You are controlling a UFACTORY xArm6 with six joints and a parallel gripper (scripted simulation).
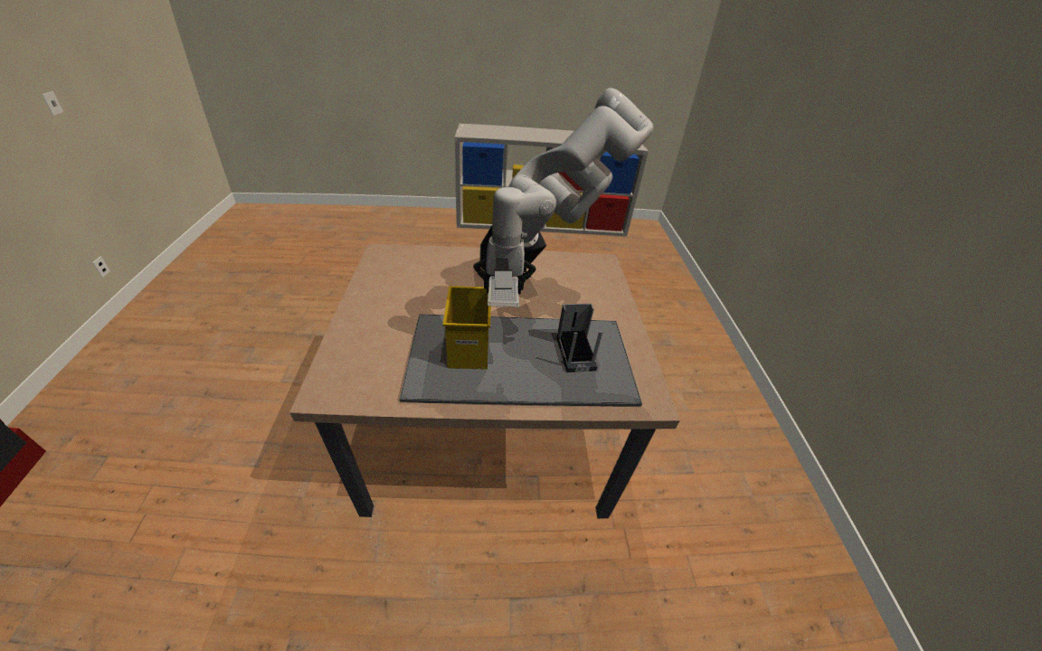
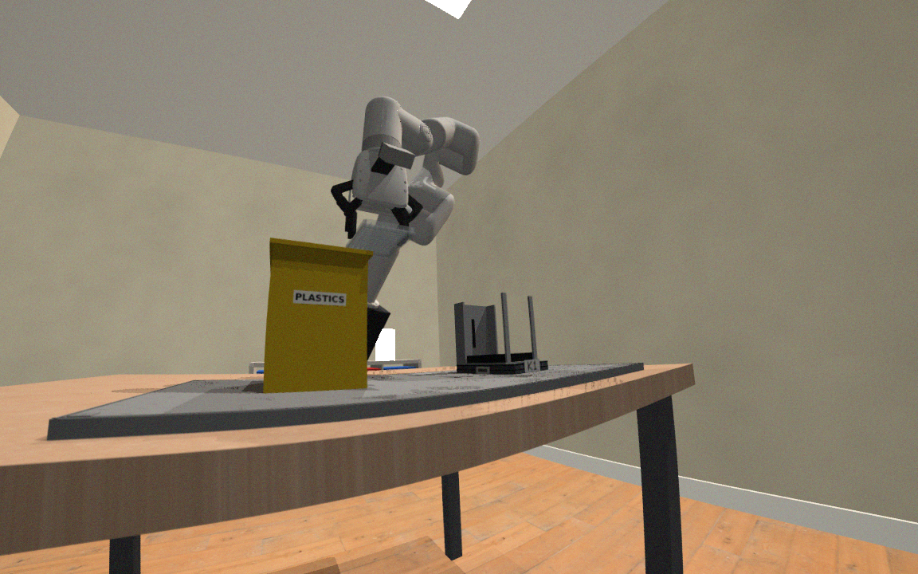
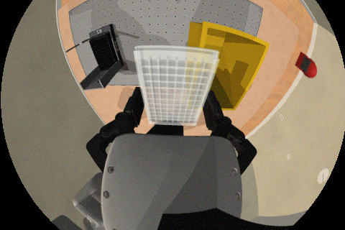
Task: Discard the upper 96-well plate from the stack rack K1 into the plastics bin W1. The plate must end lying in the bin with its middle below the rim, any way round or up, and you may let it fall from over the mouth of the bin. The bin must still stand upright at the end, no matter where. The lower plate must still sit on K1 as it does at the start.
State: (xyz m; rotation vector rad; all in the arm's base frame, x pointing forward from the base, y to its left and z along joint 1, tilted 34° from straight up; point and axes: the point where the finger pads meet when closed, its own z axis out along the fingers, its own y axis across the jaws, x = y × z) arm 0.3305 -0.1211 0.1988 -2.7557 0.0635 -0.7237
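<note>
Right now the yellow plastics bin W1 is 160 mm below my hand and 100 mm to the right of it. The rest, counted from my hand: 96-well plate 10 mm below.
</note>
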